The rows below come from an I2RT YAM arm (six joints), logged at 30 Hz.
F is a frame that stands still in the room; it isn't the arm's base.
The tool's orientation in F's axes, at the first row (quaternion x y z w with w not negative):
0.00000, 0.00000, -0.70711, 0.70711
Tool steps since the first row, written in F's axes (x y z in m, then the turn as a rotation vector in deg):
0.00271, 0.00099, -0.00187, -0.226, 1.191, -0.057
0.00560, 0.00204, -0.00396, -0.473, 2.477, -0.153
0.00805, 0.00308, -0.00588, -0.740, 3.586, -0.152
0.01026, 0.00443, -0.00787, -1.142, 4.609, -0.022
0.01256, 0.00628, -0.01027, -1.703, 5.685, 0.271
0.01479, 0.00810, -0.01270, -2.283, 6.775, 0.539
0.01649, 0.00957, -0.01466, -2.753, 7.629, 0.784
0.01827, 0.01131, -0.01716, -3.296, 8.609, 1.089
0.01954, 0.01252, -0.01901, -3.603, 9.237, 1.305
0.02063, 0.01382, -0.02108, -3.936, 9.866, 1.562
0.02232, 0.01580, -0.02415, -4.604, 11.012, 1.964
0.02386, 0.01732, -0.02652, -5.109, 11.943, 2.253
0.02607, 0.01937, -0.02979, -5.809, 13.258, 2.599
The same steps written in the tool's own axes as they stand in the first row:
-0.00099, 0.00271, -0.00187, -1.191, -0.226, -0.057
-0.00204, 0.00560, -0.00396, -2.477, -0.473, -0.153
-0.00308, 0.00805, -0.00588, -3.586, -0.740, -0.152
-0.00443, 0.01026, -0.00787, -4.609, -1.142, -0.022
-0.00628, 0.01256, -0.01027, -5.685, -1.703, 0.271
-0.00810, 0.01479, -0.01270, -6.775, -2.283, 0.539
-0.00957, 0.01649, -0.01466, -7.629, -2.753, 0.784
-0.01131, 0.01827, -0.01716, -8.609, -3.296, 1.089
-0.01252, 0.01954, -0.01901, -9.237, -3.603, 1.305
-0.01382, 0.02063, -0.02108, -9.866, -3.936, 1.562
-0.01580, 0.02232, -0.02415, -11.012, -4.604, 1.964
-0.01732, 0.02386, -0.02652, -11.943, -5.109, 2.253
-0.01937, 0.02607, -0.02979, -13.258, -5.809, 2.599

